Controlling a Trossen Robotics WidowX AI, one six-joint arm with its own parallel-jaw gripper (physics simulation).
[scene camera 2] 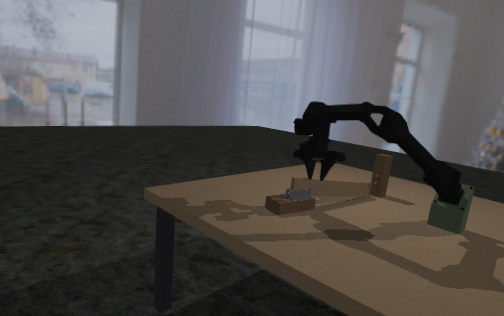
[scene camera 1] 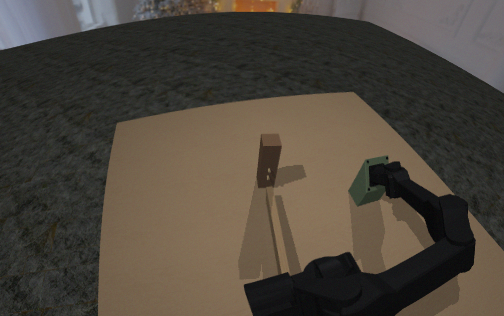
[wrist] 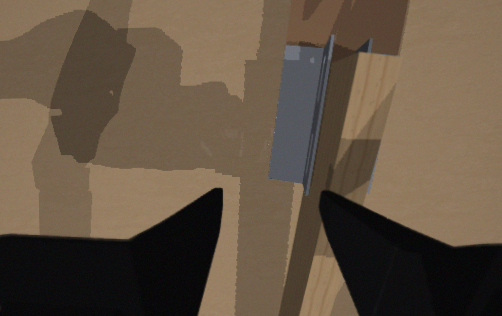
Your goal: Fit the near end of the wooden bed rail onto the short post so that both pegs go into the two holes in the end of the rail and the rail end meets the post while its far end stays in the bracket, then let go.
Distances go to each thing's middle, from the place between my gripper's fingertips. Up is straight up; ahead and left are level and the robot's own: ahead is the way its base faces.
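Labels:
Positions relative to my hand: grey metal bracket (wrist: 305, 71), 40 mm ahead of it, 40 mm to the left of it, 60 mm below it; short wooden post (scene camera 1: 270, 145), 430 mm to the right of it, 20 mm below it, 30 mm behind it; wooden bed rail (scene camera 1: 281, 259), 10 mm ahead of it, 150 mm to the right of it, 50 mm below it.

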